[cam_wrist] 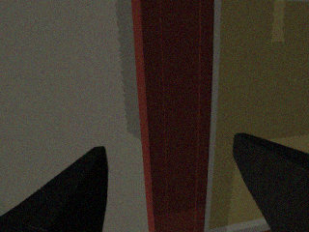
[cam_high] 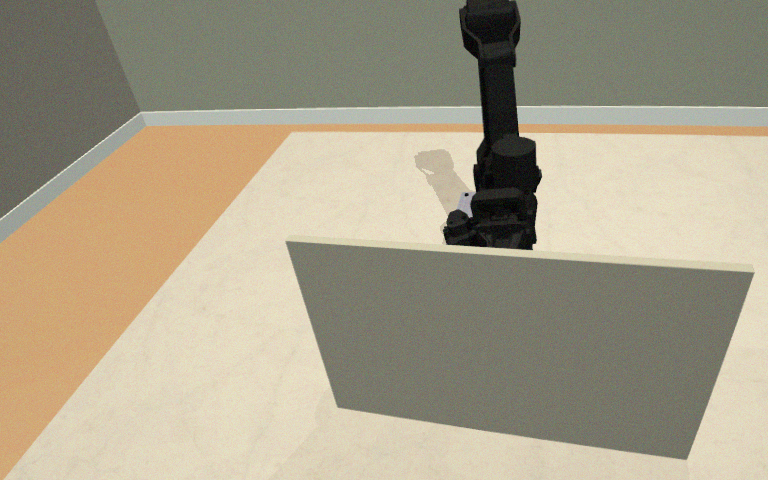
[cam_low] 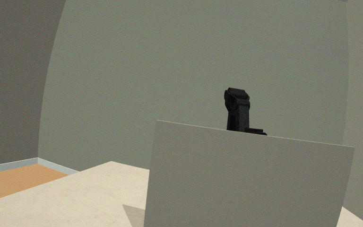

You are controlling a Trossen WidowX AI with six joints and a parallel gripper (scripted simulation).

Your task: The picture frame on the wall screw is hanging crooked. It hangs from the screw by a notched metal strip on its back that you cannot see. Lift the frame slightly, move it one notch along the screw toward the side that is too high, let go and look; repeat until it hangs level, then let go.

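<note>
Now: the picture frame 50 mm below my gripper tip and 10 mm to the left of it. The rest, counted from my gripper tip: wall board: 70 mm below, 10 mm ahead.
</note>
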